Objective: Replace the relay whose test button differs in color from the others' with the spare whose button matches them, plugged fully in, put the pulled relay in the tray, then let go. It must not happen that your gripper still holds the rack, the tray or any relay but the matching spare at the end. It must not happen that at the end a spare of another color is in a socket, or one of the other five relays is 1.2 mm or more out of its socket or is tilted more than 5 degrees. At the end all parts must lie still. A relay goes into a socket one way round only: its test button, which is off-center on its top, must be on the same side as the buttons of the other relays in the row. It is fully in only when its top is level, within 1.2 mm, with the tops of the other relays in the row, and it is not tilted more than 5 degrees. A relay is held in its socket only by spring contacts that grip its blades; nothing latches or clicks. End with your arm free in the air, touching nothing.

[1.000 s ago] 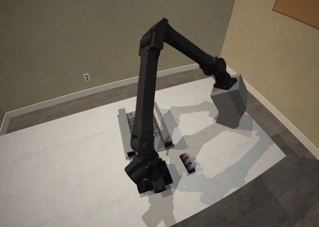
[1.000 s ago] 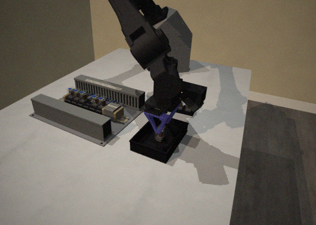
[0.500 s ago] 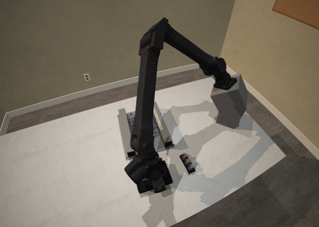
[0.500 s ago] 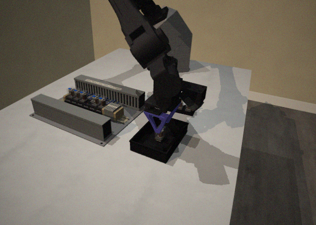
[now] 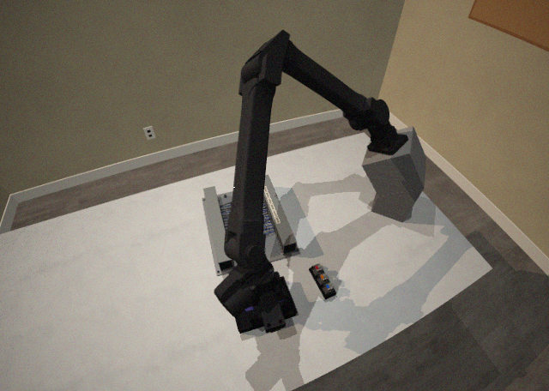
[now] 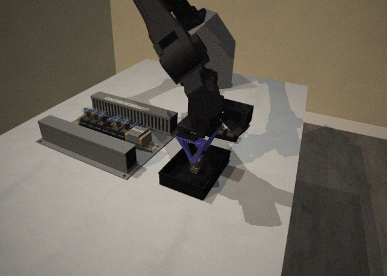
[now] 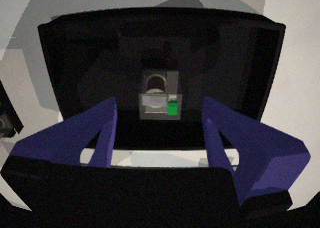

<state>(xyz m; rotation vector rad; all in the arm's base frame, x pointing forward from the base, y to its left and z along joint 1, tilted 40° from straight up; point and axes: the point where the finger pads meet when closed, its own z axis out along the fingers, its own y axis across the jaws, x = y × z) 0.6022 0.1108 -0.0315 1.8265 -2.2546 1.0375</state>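
My gripper is now 4 cm above the black tray.
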